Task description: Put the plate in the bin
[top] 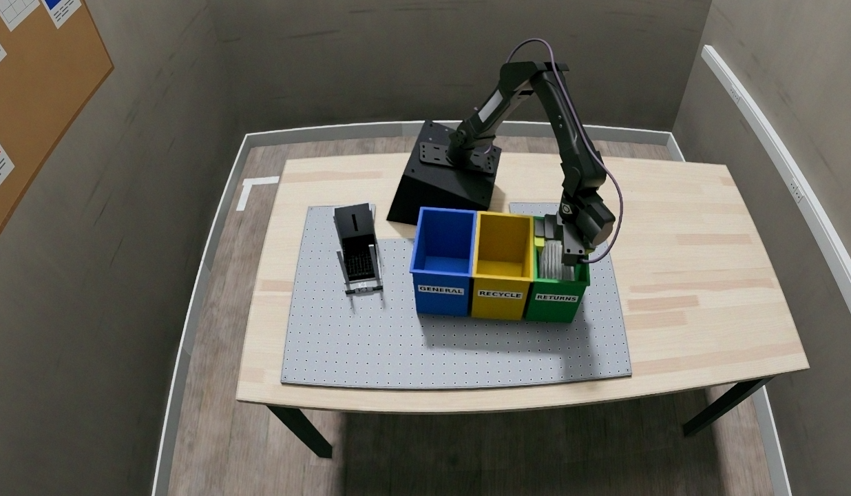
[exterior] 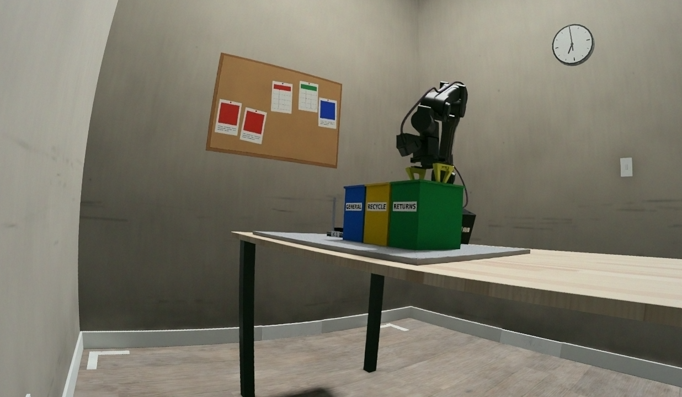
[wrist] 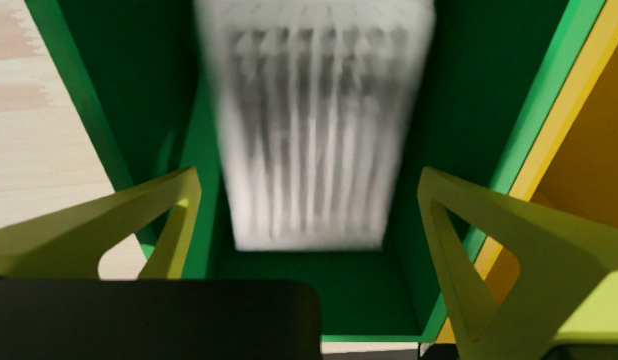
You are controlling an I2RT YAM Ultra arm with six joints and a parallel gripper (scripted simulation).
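The white 96-well plate lies 50 mm below my hand. Round my hand: yellow recycle bin (20 mm behind, 130 mm to the right, 80 mm below); green returns bin (80 mm below); blue general bin (40 mm behind, 260 mm to the right, 80 mm below).
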